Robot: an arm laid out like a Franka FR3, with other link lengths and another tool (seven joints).
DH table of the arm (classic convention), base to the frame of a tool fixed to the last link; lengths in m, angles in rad. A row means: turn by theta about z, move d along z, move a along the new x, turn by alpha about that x. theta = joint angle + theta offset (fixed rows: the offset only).
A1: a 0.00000; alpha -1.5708; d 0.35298; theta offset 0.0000
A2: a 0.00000; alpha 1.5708; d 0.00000; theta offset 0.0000
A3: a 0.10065; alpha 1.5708; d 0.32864; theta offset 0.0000
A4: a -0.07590; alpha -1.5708; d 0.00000; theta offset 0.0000
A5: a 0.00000; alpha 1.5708; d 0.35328; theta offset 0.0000
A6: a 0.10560; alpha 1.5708; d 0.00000; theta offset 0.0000
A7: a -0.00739; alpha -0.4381; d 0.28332; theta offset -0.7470
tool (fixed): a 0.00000; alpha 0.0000; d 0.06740; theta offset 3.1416
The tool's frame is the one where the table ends.
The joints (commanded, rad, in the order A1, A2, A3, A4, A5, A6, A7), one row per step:
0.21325 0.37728 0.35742 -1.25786 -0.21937 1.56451 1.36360
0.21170 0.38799 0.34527 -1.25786 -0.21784 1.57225 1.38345
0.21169 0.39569 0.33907 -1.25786 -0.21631 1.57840 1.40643
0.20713 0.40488 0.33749 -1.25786 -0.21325 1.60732 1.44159
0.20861 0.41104 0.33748 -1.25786 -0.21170 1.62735 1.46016
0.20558 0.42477 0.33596 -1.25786 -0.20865 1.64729 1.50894
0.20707 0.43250 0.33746 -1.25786 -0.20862 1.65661 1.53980
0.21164 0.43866 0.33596 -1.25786 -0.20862 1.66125 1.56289
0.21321 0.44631 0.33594 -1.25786 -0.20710 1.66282 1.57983
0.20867 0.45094 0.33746 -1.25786 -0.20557 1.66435 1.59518
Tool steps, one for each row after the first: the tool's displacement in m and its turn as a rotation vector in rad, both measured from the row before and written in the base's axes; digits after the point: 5 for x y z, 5 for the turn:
0.00444 -0.00559 -0.00686 -0.00128 0.00170 -0.03195
0.00215 -0.00168 -0.00483 0.00053 0.00020 -0.02814
0.00828 0.00290 -0.00418 0.01504 -0.01770 -0.03877
0.00459 0.00516 -0.00262 0.01056 -0.01190 -0.01554
0.00469 0.00230 -0.00768 0.01047 -0.00583 -0.05182
0.00089 0.00383 -0.00430 0.00455 -0.00235 -0.02728
-0.00033 0.00306 -0.00379 0.00103 0.00043 -0.01951
-0.00101 0.00184 -0.00496 0.00083 0.00582 -0.01541
0.00037 -0.00100 -0.00290 0.00199 0.00317 -0.01857

